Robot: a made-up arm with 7 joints. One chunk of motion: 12 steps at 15 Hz.
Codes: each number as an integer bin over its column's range. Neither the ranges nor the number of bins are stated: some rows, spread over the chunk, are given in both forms.
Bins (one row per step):
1: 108 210 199 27 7 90
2: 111 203 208 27 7 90
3: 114 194 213 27 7 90
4: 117 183 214 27 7 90
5: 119 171 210 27 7 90
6: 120 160 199 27 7 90
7: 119 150 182 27 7 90
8: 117 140 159 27 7 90
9: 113 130 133 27 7 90
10: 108 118 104 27 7 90
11: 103 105 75 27 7 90
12: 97 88 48 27 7 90
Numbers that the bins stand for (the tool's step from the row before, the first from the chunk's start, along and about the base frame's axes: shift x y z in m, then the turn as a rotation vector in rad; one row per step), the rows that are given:
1: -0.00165 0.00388 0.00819 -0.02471 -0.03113 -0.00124
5: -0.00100 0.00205 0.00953 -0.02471 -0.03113 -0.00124
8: -0.00112 0.00059 0.00333 -0.02471 -0.03113 -0.00124
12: -0.00229 -0.00186 -0.01016 -0.02471 -0.03113 -0.00124
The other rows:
2: -0.00147 0.00355 0.00929 -0.02471 -0.03113 -0.00124
3: -0.00129 0.00313 0.00989 -0.02471 -0.03113 -0.00124
4: -0.00112 0.00261 0.01002 -0.02471 -0.03113 -0.00124
6: -0.00094 0.00153 0.00819 -0.02471 -0.03113 -0.00124
7: -0.00100 0.00106 0.00613 -0.02471 -0.03113 -0.00124
9: -0.00135 0.00012 0.00017 -0.02471 -0.03113 -0.00124
10: -0.00165 -0.00045 -0.00336 -0.02471 -0.03113 -0.00124
11: -0.00194 -0.00106 -0.00688 -0.02471 -0.03113 -0.00124

